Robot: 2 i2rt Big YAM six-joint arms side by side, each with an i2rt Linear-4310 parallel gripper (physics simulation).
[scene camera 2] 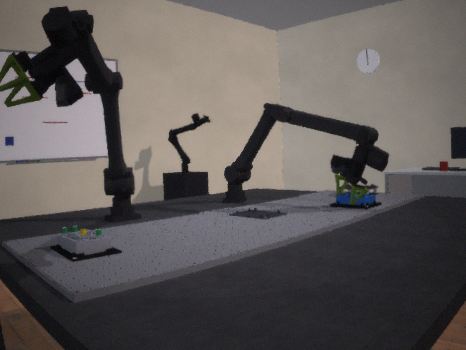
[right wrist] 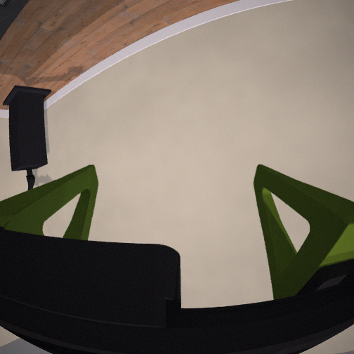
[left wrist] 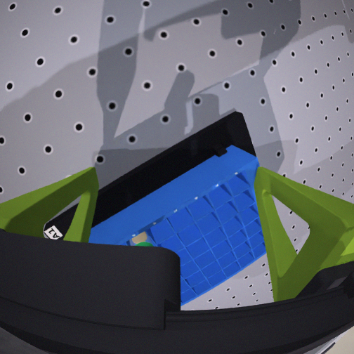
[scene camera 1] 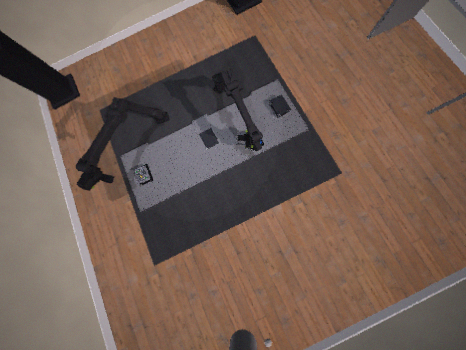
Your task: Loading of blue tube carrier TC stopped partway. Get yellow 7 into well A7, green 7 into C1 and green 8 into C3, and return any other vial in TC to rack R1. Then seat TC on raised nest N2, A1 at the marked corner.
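Frame: origin at the left arm's base, x left, y ahead, z down, level; centimetres.
Seen in the pictures: left gripper, between the fingertips: (scene camera 2: 344,199); left arm's base, origin of its link: (scene camera 2: 235,201) (scene camera 1: 220,87); right arm's base, origin of its link: (scene camera 2: 122,219) (scene camera 1: 162,118).
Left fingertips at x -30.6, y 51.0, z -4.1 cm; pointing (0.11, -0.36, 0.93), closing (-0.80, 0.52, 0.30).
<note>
Offsets run from my left fingertips to a thing's top centre. "pt": to the spot under its first point. Level surfaces: height alone.
The blue carrier TC {pt dx +0.4, dy +9.7, dz +0.1 cm} (scene camera 2: 370,199) (left wrist: 165,200) sits on a black base (left wrist: 150,175) with an A1 label at its left corner in the left wrist view. One green-capped vial (left wrist: 143,244) in it shows partly behind the gripper body; its number is hidden. My left gripper (left wrist: 176,175) is open, low over the carrier, one finger near each end. My right gripper (right wrist: 175,173) is open and empty, raised high at the far left of scene camera 2. White rack R1 {dx -75.4, dy -58.0, dz -0.8 cm} (scene camera 1: 141,173) (scene camera 2: 75,245) holds green-capped vials {dx -76.6, dy -62.6, dz -2.6 cm} (scene camera 2: 64,230) {dx -76.1, dy -52.9, dz -2.6 cm} (scene camera 2: 98,232) and a yellow-capped vial {dx -77.0, dy -56.6, dz -2.6 cm} (scene camera 2: 83,232).
A dark plate with pins {dx -16.8, dy -29.5, dz +1.4 cm} (scene camera 1: 209,138) (scene camera 2: 257,214) lies mid-board. Another dark square fixture {dx +41.3, dy +6.3, dz -2.0 cm} (scene camera 1: 279,106) stands at the board's right end in scene camera 1. I cannot tell from labels which is N2. The grey perforated board {dz +2.8 cm} (scene camera 1: 175,170) (scene camera 2: 165,250) lies on the dark table top.
</note>
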